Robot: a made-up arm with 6 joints.
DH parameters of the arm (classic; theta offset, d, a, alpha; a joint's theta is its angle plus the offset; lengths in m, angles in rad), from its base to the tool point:
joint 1: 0 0.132 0 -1.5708
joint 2: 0.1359 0 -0.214 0
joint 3: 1.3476 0 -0.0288 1.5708
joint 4: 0 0.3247 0 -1.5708
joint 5: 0 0 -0.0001 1.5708
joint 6: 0 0.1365 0 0
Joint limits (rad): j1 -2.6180..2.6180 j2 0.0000..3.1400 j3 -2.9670..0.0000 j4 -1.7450..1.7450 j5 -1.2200..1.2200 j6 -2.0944..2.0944
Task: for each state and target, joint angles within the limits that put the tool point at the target. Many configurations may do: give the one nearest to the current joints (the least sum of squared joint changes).
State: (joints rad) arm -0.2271 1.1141 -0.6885 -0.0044 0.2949 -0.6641
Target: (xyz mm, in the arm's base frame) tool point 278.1 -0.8 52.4
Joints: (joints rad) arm -0.0117 1.1003 -0.4044 0.0405 0.4627 -0.6641
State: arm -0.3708 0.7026 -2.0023 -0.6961 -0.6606 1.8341
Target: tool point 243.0 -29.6 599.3
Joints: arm -0.3725 0.9318 -1.3323 -0.8020 -0.6686 1.8341
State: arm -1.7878 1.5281 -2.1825 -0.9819 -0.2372 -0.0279
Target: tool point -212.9 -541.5 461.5
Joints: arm -1.9685 2.2742 -2.5196 -0.9522 -0.1202 -0.0279
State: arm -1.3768 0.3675 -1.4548 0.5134 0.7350 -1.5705
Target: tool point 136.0 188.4 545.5
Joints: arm -1.8043 0.0000 -1.6446 0.7906 1.1547 -1.5705
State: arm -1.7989 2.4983 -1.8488 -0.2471 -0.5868 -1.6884
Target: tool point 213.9 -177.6 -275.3
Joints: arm -0.8637 2.8660 -1.1146 -0.5700 -0.6958 -1.6884
